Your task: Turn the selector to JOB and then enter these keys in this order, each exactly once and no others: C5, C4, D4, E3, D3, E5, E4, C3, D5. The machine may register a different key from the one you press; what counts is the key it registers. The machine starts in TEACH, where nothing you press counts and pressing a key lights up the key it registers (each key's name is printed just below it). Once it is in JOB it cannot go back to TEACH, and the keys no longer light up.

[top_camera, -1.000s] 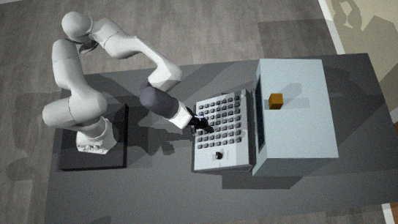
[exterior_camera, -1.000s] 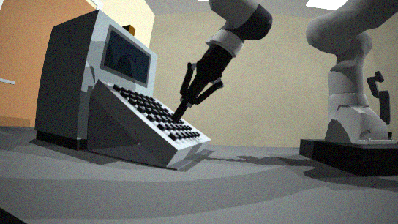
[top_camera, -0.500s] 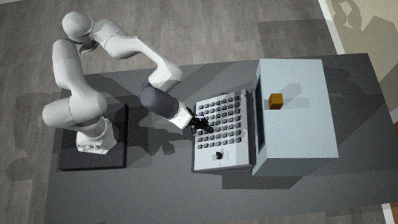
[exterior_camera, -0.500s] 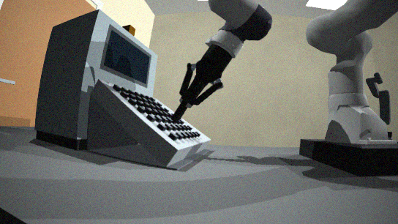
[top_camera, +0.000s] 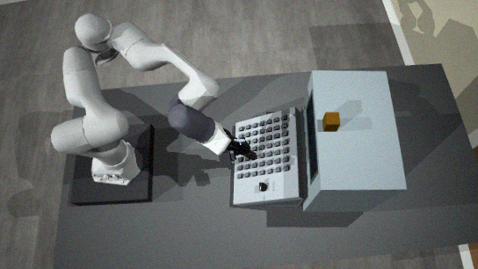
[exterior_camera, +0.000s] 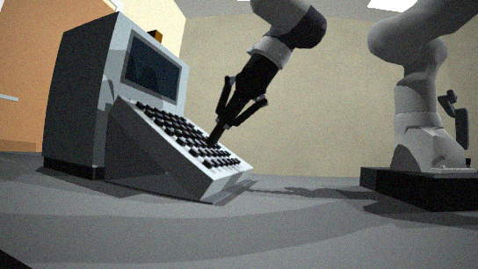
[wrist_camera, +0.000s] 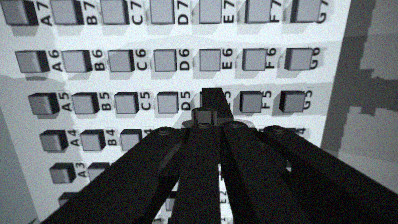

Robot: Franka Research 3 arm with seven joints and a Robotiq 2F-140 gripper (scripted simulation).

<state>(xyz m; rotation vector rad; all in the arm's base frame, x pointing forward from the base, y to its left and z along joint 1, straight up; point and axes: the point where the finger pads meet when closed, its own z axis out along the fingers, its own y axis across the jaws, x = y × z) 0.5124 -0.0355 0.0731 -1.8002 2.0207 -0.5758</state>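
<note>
Now: the E5 key 2 cm ahead of my hand and 3 cm below it. The rest, counted from my hand: C6 key 7 cm ahead, 4 cm to the right, 1 cm above; then E6 key 2 cm ahead, 4 cm to the right, 3 cm below; then D6 key 4 cm ahead, 4 cm to the right, 1 cm below.
</note>
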